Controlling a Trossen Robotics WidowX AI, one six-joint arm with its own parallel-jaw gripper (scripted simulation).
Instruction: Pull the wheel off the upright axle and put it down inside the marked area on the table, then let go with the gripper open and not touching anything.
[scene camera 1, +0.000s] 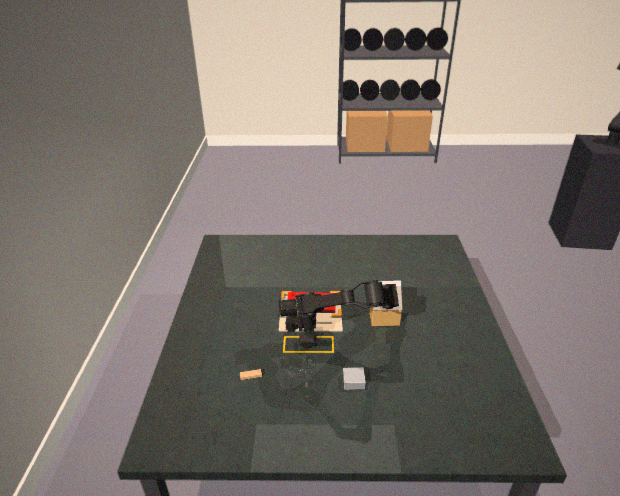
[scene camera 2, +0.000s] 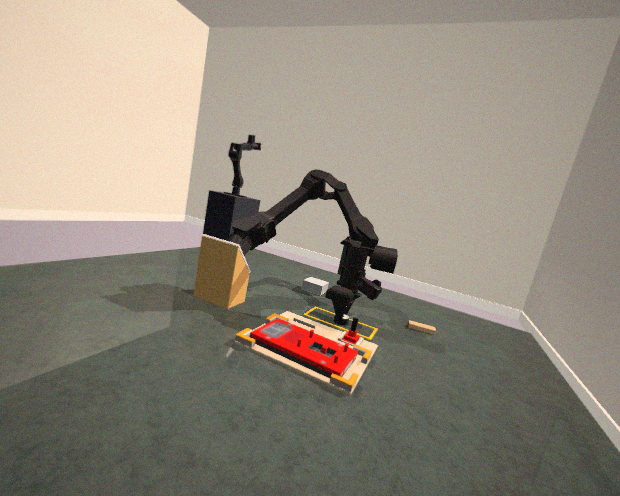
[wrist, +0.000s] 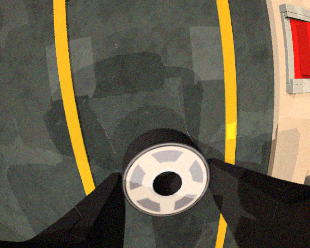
Scene:
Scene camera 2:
my gripper: 341, 318
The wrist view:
my gripper: 164, 174
wheel: 160, 149, held by my gripper

